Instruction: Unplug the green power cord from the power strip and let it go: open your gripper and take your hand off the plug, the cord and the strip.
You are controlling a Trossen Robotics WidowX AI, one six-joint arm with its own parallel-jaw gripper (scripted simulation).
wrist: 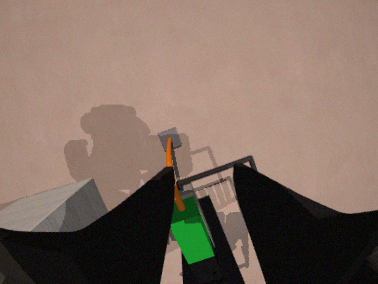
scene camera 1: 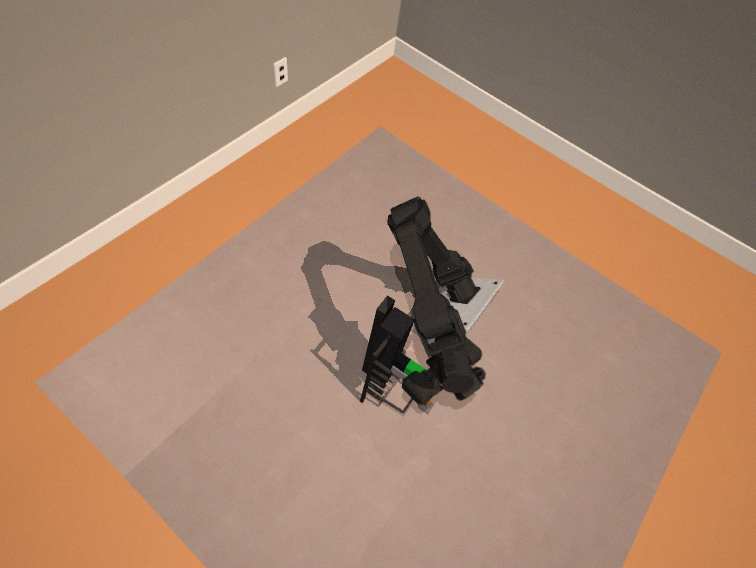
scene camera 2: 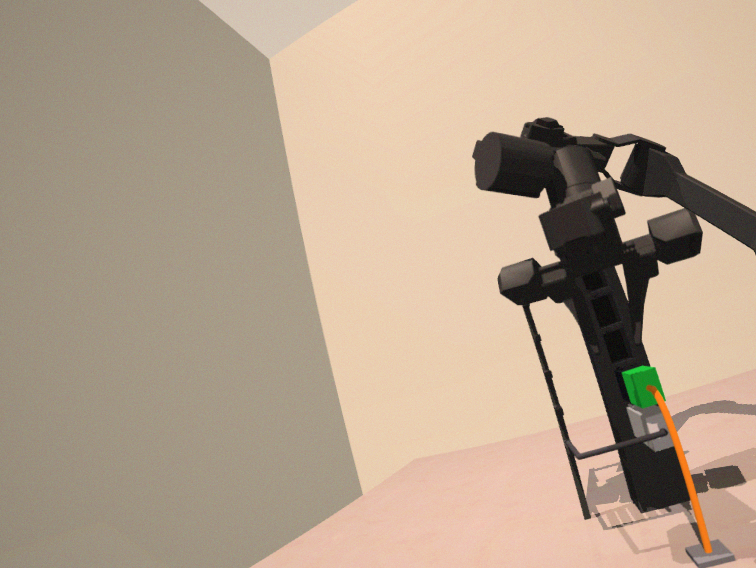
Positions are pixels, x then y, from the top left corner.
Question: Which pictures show my gripper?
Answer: The wrist view, scene camera 1 and scene camera 2: all of them.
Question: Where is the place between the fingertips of my gripper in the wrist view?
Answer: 203,172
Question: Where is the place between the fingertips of my gripper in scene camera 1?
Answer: At 437,390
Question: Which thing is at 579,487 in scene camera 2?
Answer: A thin black rack frame.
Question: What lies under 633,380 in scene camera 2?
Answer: A green plug.
